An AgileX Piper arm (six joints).
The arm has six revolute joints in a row. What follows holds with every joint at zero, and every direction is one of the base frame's.
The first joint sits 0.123 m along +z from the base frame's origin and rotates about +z.
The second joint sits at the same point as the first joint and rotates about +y.
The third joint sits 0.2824 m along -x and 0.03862 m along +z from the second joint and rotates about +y.
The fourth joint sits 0.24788 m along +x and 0.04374 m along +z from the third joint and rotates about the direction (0.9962, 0, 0.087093).
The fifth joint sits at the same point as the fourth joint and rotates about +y.
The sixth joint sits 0.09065 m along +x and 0.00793 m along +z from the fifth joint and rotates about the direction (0.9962, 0, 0.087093).
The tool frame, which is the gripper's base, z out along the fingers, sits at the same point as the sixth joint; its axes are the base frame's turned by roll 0, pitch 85.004 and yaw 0 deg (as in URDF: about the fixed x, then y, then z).
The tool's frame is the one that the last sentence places.
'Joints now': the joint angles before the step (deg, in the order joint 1, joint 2, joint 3, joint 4, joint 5, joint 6). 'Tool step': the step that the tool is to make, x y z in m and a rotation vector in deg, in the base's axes. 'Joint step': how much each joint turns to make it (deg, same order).
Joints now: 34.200 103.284 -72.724 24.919 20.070 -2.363
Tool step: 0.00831 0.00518 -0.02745 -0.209 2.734 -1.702
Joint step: -0.001 4.178 0.000 2.000 -2.000 -0.002
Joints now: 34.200 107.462 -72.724 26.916 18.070 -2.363
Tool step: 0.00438 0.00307 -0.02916 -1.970 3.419 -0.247
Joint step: -0.001 4.044 0.000 0.379 -0.122 -0.001
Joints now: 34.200 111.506 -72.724 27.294 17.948 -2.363
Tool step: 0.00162 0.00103 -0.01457 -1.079 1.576 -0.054
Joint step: 0.000 2.004 0.001 0.026 -0.106 -0.001
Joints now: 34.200 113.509 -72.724 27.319 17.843 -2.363
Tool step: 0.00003 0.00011 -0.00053 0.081 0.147 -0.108
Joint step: -0.001 0.077 -0.001 0.187 0.000 -0.003
